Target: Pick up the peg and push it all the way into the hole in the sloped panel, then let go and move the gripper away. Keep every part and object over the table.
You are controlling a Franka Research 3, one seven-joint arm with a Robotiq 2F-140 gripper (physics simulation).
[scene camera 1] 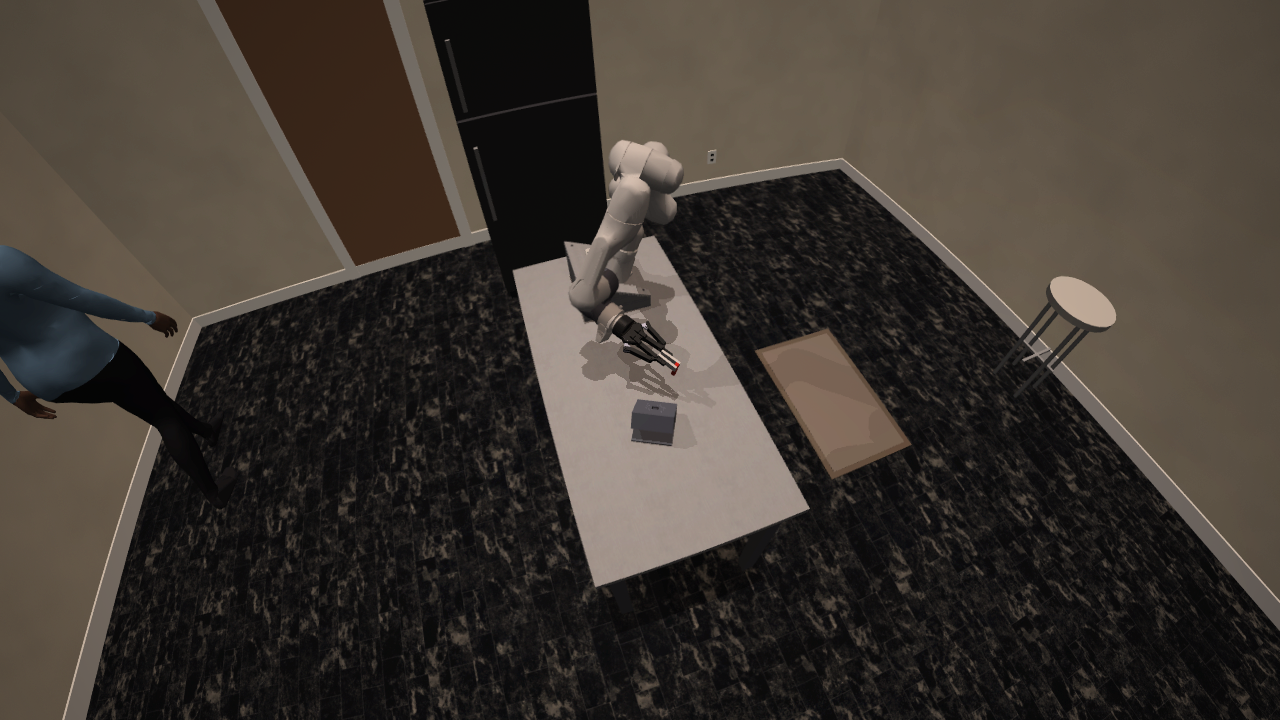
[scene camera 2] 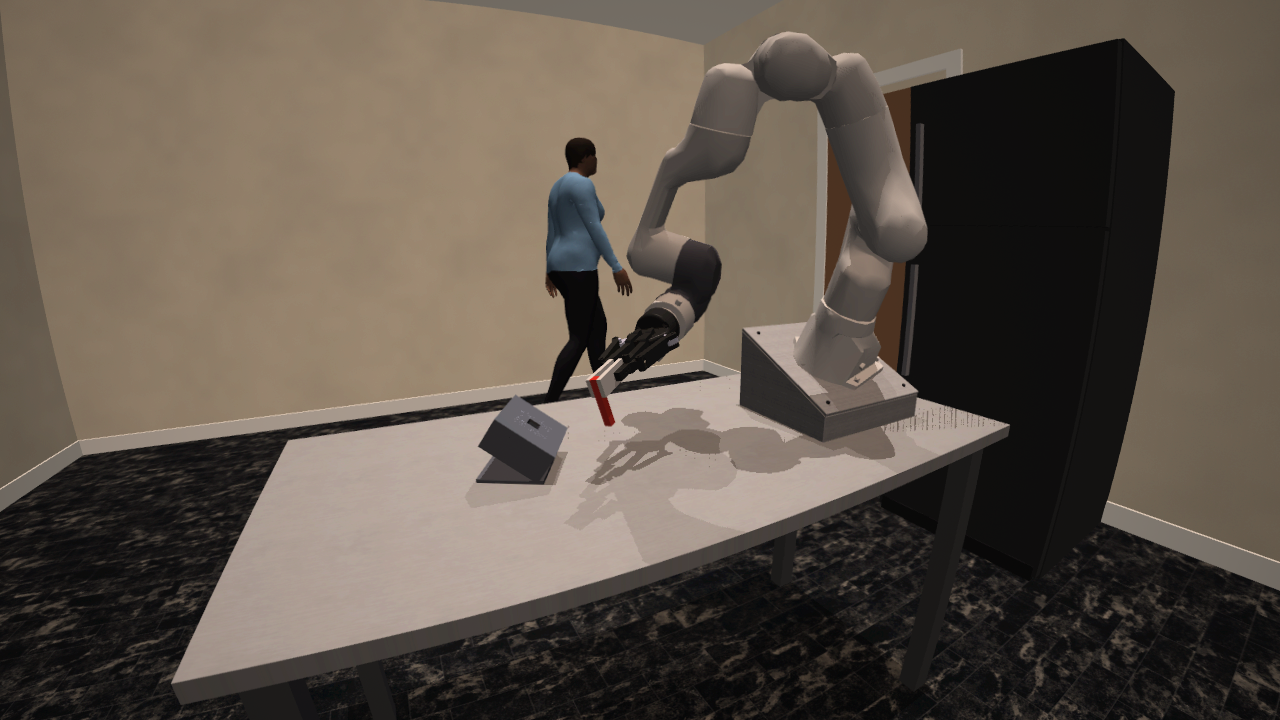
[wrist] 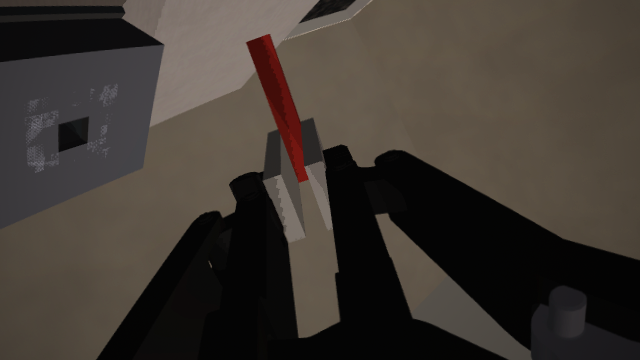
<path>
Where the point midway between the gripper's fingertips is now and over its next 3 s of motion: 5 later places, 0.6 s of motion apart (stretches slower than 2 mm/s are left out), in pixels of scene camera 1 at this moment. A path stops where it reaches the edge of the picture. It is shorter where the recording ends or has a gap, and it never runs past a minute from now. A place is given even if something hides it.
My gripper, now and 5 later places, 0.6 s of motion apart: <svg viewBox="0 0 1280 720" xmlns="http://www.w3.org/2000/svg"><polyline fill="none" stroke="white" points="677,367 676,368 677,366 676,368 677,366 678,354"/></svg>
</path>
